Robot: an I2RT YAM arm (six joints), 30 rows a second.
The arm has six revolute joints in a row. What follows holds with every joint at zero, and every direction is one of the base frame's. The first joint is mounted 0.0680 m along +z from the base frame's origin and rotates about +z. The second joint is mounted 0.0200 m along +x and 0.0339 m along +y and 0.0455 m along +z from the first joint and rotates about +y. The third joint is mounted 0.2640 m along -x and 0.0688 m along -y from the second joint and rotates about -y. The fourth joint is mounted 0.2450 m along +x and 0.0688 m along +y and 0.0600 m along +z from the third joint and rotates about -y. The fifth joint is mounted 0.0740 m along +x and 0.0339 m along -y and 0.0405 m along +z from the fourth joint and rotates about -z. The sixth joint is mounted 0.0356 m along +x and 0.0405 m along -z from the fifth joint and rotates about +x. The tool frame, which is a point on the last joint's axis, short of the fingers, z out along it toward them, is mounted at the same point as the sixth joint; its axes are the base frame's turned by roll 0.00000, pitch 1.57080 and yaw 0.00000 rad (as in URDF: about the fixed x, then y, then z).
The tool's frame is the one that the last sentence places.
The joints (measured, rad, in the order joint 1, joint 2, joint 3, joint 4, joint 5, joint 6), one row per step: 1.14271, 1.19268, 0.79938, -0.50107, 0.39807, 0.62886; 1.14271, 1.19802, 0.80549, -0.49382, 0.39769, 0.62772; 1.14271, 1.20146, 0.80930, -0.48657, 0.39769, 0.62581; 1.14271, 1.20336, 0.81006, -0.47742, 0.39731, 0.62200; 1.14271, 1.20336, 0.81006, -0.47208, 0.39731, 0.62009; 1.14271, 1.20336, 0.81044, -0.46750, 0.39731, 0.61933; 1.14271, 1.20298, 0.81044, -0.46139, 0.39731, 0.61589; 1.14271, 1.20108, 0.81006, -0.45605, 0.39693, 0.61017; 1.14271, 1.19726, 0.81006, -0.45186, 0.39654, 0.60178; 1.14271, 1.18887, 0.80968, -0.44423, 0.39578, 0.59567; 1.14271, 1.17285, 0.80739, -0.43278, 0.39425, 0.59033; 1.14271, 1.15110, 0.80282, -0.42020, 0.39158, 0.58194; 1.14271, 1.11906, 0.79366, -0.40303, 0.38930, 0.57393; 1.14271, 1.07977, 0.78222, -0.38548, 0.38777, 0.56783; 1.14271, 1.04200, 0.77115, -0.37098, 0.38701, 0.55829
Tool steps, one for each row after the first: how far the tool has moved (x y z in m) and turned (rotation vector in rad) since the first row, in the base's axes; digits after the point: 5 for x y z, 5 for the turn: 0.00082, 0.00183, 0.00124, 0.00674, -0.00348, 0.00106; 0.00144, 0.00319, 0.00218, 0.01254, -0.00735, 0.00242; 0.00188, 0.00418, 0.00262, 0.01767, -0.01184, 0.00537; 0.00206, 0.00458, 0.00299, 0.02139, -0.01478, 0.00672; 0.00223, 0.00496, 0.00343, 0.02544, -0.01714, 0.00724; 0.00242, 0.00536, 0.00394, 0.02928, -0.02115, 0.00966; 0.00247, 0.00550, 0.00462, 0.03220, -0.02594, 0.01391; 0.00239, 0.00536, 0.00577, 0.03456, -0.03226, 0.02002; 0.00215, 0.00489, 0.00807, 0.04529, -0.04074, 0.02467; 0.00148, 0.00356, 0.01174, 0.06533, -0.05257, 0.02916; 0.00037, 0.00132, 0.01599, 0.08796, -0.06696, 0.03639; -0.00143, -0.00244, 0.02128, 0.11989, -0.08614, 0.04286; -0.00379, -0.00749, 0.02726, 0.15748, -0.10755, 0.04732; -0.00618, -0.01266, 0.03259, 0.18879, -0.12934, 0.05336
